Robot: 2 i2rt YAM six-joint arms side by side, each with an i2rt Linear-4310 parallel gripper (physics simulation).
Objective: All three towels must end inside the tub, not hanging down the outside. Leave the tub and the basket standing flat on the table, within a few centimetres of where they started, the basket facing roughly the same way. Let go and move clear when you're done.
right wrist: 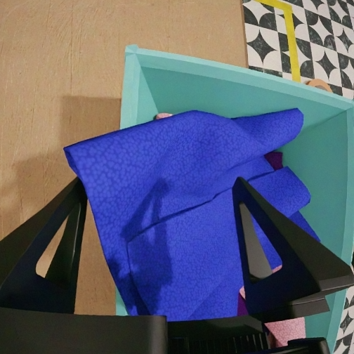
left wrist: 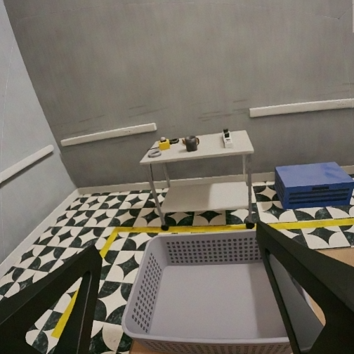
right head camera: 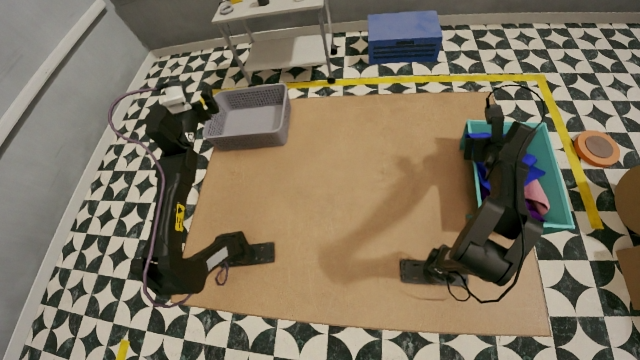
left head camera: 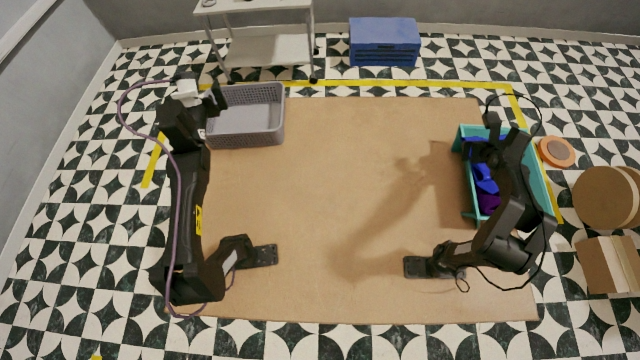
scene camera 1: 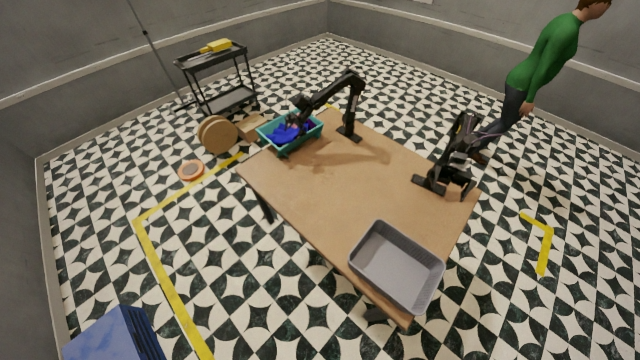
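The teal tub (left head camera: 536, 175) (right head camera: 556, 192) (scene camera 1: 301, 142) (right wrist: 240, 75) stands at the right in both head views. The blue towel (left head camera: 482, 176) (right head camera: 533, 169) (scene camera 1: 281, 136) (right wrist: 200, 135) lies partly in it and across its left rim, one corner sticking out past the rim. The purple towel (left head camera: 488, 202) (right wrist: 274, 159) and the pink towel (right head camera: 536, 196) (right wrist: 287, 327) are in the tub, partly covered. My right gripper (left head camera: 472, 150) (right head camera: 474, 148) (right wrist: 161, 181) is open over the blue towel at that rim. My left gripper (left head camera: 218, 96) (right head camera: 209, 103) (left wrist: 173, 242) is open beside the basket.
The grey basket (left head camera: 250, 138) (right head camera: 255, 140) (scene camera 1: 395, 270) (left wrist: 215, 302) stands upright and empty at the table's back left in the head views. The brown table (left head camera: 350, 150) (scene camera 1: 370, 175) bears both arm bases. A white cart (left head camera: 270, 50) and a blue chest (left head camera: 384, 40) stand behind the table.
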